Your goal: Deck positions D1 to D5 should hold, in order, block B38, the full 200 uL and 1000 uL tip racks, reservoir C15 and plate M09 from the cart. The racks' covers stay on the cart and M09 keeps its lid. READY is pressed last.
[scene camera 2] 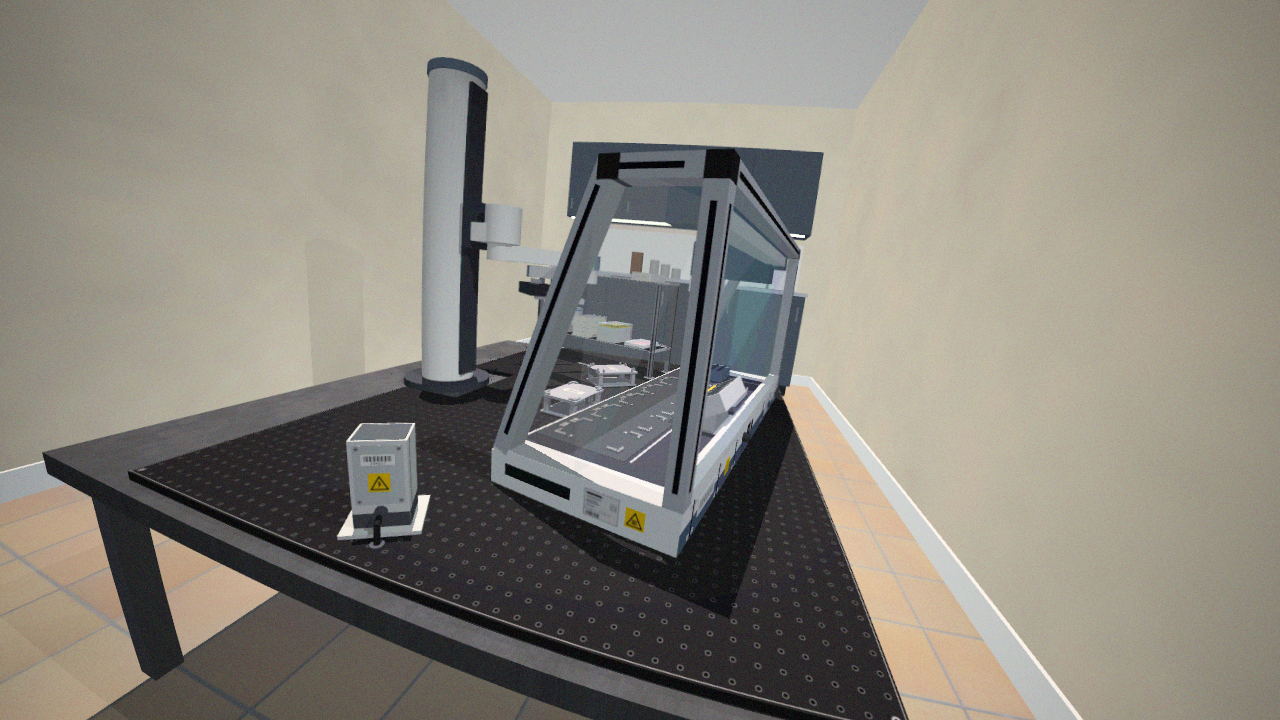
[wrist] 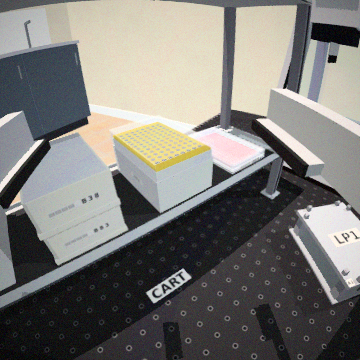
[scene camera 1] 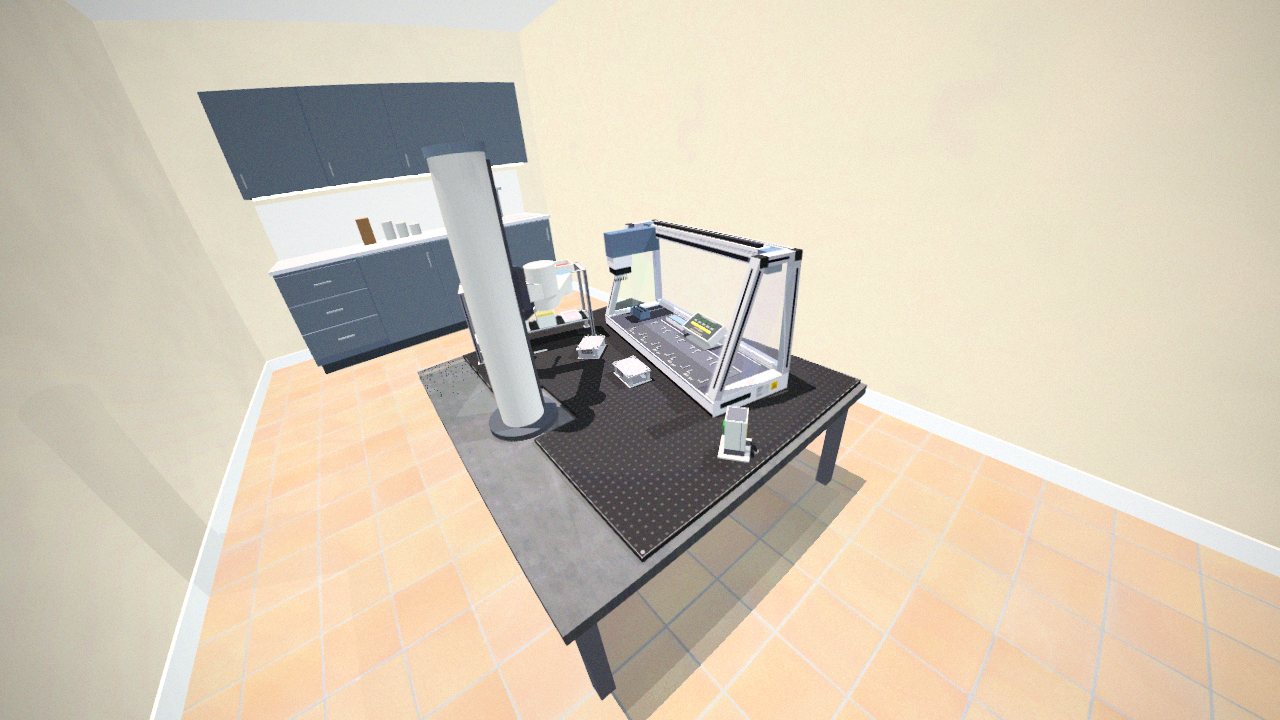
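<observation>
In the wrist view, block B38 (wrist: 65, 182), pale with a grey top, sits on block B83 (wrist: 87, 235) on the cart (wrist: 150, 223). Right of them stands a yellow-topped tip rack (wrist: 162, 145) (scene camera 2: 614, 332) with a faint clear cover outline. A flat pink-topped piece in a clear frame (wrist: 230, 148) (scene camera 2: 641, 343) lies beyond; its label is not readable. My gripper (wrist: 148, 113) is open and empty, its fingers at the left and right of the wrist view, above the cart goods. The deck (scene camera 1: 662, 347) (scene camera 2: 617, 420) shows its position brackets. A screened panel (scene camera 1: 703, 329) stands behind it; READY is not readable.
A stand marked LP1 (wrist: 345, 235) is right of the cart; two white stands (scene camera 1: 590, 346) (scene camera 1: 631, 370) show between column and deck. The deck's frame has posts (scene camera 1: 741, 335) (scene camera 2: 699, 349). A grey box with a warning label (scene camera 1: 736, 429) (scene camera 2: 383, 470) stands near the table edge.
</observation>
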